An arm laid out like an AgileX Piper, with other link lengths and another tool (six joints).
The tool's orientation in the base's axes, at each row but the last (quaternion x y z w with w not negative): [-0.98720 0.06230 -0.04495 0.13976]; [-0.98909 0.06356 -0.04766 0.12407]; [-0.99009 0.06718 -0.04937 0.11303]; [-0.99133 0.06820 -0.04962 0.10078]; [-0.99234 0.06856 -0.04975 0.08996]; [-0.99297 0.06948 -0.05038 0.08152]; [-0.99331 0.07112 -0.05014 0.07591]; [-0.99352 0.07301 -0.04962 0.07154]
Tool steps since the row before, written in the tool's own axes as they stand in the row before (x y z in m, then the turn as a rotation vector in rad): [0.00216 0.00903 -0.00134 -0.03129 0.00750 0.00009]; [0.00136 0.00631 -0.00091 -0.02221 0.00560 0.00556]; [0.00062 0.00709 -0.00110 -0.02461 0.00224 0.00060]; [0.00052 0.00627 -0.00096 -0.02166 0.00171 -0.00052]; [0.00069 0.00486 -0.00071 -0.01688 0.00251 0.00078]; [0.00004 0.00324 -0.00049 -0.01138 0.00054 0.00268]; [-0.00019 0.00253 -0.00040 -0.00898 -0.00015 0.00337]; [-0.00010 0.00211 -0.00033 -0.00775 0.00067 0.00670]
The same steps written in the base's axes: [0.00099 -0.00926 -0.00111 -0.03174 -0.00288 -0.00443]; [0.00052 -0.00647 -0.00060 -0.02196 -0.00100 -0.00852]; [-0.00038 -0.00717 -0.00052 -0.02447 0.00152 -0.00313]; [-0.00038 -0.00635 -0.00032 -0.02162 0.00139 -0.00168]; [-0.00002 -0.00496 -0.00015 -0.01687 0.00014 -0.00269]; [-0.00044 -0.00325 -0.00006 -0.01098 0.00155 -0.00373]; [-0.00057 -0.00250 -0.00002 -0.00845 0.00197 -0.00409]; [-0.00043 -0.00210 0.00000 -0.00699 0.00143 -0.00738]
